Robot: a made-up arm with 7 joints. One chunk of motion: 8 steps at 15 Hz.
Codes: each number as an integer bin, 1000 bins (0 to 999) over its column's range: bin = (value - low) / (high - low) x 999, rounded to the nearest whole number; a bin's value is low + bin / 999 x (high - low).
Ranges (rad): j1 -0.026..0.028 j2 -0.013..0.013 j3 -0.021..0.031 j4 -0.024..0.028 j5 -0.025..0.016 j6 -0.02..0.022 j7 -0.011..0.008
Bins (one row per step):
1: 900 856 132 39 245 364 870
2: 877 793 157 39 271 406 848
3: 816 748 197 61 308 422 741
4: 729 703 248 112 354 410 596
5: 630 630 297 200 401 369 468
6: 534 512 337 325 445 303 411
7: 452 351 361 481 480 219 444
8: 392 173 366 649 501 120 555
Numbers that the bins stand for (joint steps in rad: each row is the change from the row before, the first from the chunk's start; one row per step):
1: 0.02265 0.00928 -0.01413 -0.02197 -0.01494 -0.00470 0.00555
2: 0.02141 0.00764 -0.01283 -0.02197 -0.01388 -0.00293 0.00513
3: 0.01811 0.00647 -0.01075 -0.02082 -0.01236 -0.00226 0.00309
4: 0.01341 0.00530 -0.00809 -0.01817 -0.01047 -0.00276 0.00034
5: 0.00805 0.00340 -0.00554 -0.01359 -0.00854 -0.00449 -0.00210
6: 0.00286 0.00033 -0.00346 -0.00708 -0.00674 -0.00726 -0.00318
7: -0.00157 -0.00386 -0.00221 0.00104 -0.00530 -0.01079 -0.00256
8: -0.00481 -0.00850 -0.00195 0.00978 -0.00444 -0.01495 -0.00044

